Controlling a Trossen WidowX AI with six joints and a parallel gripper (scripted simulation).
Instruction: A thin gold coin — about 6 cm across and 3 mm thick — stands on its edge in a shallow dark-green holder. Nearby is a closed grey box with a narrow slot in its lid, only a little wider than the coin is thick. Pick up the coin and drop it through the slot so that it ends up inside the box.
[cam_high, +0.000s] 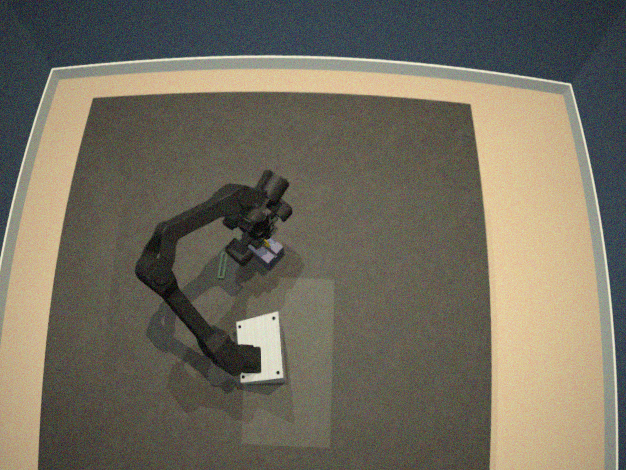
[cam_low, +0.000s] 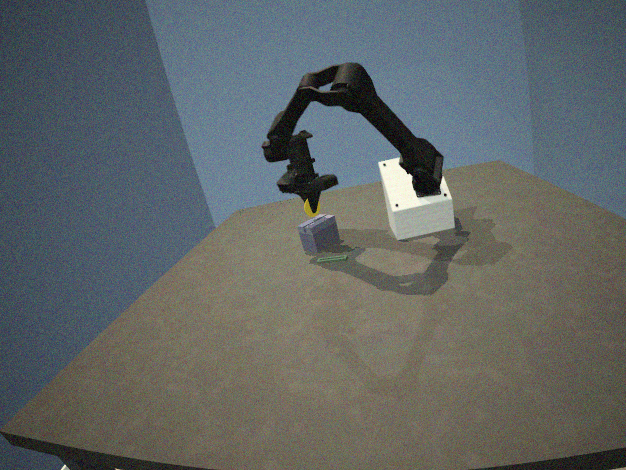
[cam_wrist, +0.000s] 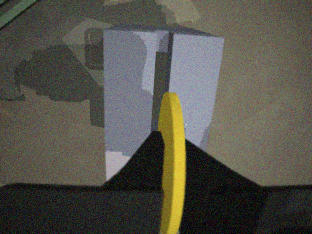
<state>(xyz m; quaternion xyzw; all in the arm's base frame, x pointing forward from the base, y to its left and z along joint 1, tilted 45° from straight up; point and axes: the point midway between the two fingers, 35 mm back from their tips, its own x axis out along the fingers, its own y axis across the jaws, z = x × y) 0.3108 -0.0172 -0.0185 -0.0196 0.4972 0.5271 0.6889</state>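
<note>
My gripper tip is now 2 cm below the gold coin.
</note>
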